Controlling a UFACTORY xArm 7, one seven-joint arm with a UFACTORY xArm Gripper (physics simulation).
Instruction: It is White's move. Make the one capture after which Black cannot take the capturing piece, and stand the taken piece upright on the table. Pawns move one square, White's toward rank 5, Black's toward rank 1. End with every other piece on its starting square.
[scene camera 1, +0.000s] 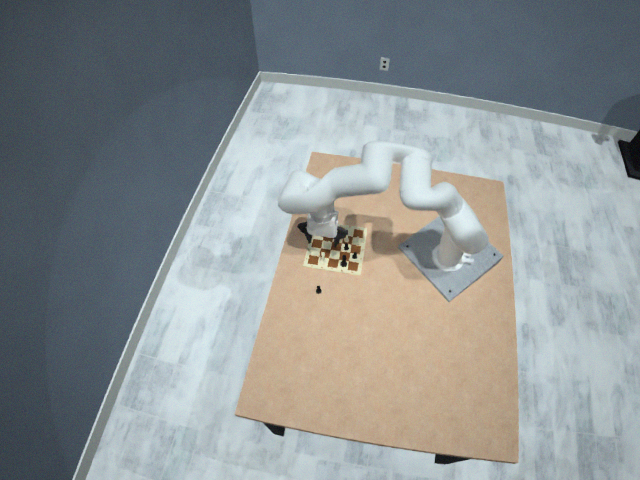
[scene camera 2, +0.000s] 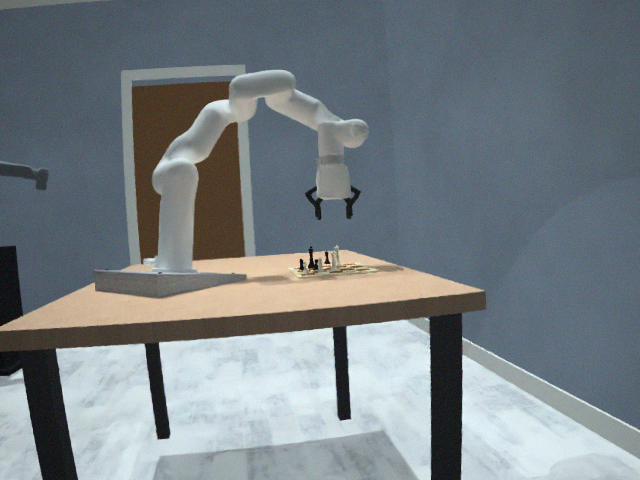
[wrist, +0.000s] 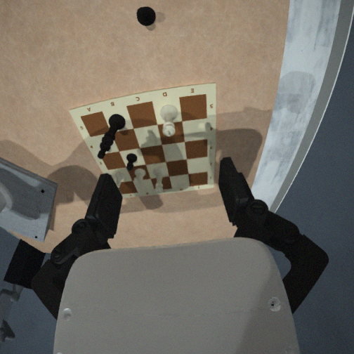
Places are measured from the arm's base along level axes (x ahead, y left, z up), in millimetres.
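Pixels of known places: gripper, fingertip midpoint: (scene camera 1: 323, 242) (scene camera 2: 334, 219); arm's base at its link origin: (scene camera 1: 448, 257) (scene camera 2: 174, 272).
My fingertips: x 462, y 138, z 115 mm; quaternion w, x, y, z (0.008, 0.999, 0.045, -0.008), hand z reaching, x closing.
Note:
Ahead of a thing's pixels: the offset from my fingertips to its middle. Level surfaces: height alone.
My gripper (scene camera 1: 323, 242) (scene camera 2: 333, 217) (wrist: 166, 178) is open and empty, high above the chessboard @(dy -85, dx -30, dz -143 mm) (scene camera 1: 336, 269) (wrist: 212, 90). A black piece @(dy +118, dx -17, dz -124 mm) (scene camera 1: 318, 289) (scene camera 2: 326, 257) (wrist: 146, 16) stands upright on the table beyond the rank 5 edge. On the board, a tall black piece @(dy -15, dx -77, dz -108 mm) (scene camera 1: 343, 261) (scene camera 2: 310, 257) (wrist: 117, 121) stands at B5. A small black piece @(dy -87, dx -69, dz -124 mm) (scene camera 1: 345, 246) (wrist: 131, 159) stands near B3, another @(dy -58, dx -110, dz -124 mm) (scene camera 1: 354, 255) near A4. A white piece @(dy -7, dx +2, dz -108 mm) (scene camera 1: 323, 256) (wrist: 169, 114) stands at D5. Several white pieces, including one (wrist: 140, 174) near B2, stand near rank 2; their exact squares are unclear.
The wooden table @(dz -146 mm) (scene camera 1: 387, 361) (scene camera 2: 242, 310) carries the board near one edge. The arm's grey base plate (scene camera 1: 421, 266) (scene camera 2: 129, 283) lies to the board's right in scene camera 1. The arm hides part of the board there.

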